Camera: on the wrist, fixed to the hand. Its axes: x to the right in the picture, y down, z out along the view.
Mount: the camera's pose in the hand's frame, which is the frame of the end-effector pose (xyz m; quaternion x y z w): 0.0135 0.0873 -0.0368 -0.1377 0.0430 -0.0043 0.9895
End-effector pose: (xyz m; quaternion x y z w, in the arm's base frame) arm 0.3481 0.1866 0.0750 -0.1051 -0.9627 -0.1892 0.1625
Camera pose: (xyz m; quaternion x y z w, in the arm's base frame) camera 0.3687 0.2530 0.1408 -0.1141 -0.9200 -0.3250 0.1869
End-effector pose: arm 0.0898 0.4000 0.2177 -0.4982 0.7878 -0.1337 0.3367
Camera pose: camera 0.0010 0.4244 0.1918 -0.5370 0.8103 -0.0467 0.2301
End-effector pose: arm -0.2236 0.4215 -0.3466 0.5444 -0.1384 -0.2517 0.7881
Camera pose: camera -0.1727 0.4676 -0.2799 0.4416 -0.0661 -0.2481 0.8597
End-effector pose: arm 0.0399 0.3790 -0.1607 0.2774 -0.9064 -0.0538 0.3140
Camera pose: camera 0.0122 0.4479 -0.1004 0.2375 -0.8748 -0.1675 0.3877
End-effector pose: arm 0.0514 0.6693 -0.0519 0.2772 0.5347 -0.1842 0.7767
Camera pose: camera 0.0803 0.7605 -0.0542 0.1730 0.5891 -0.1001 0.7830
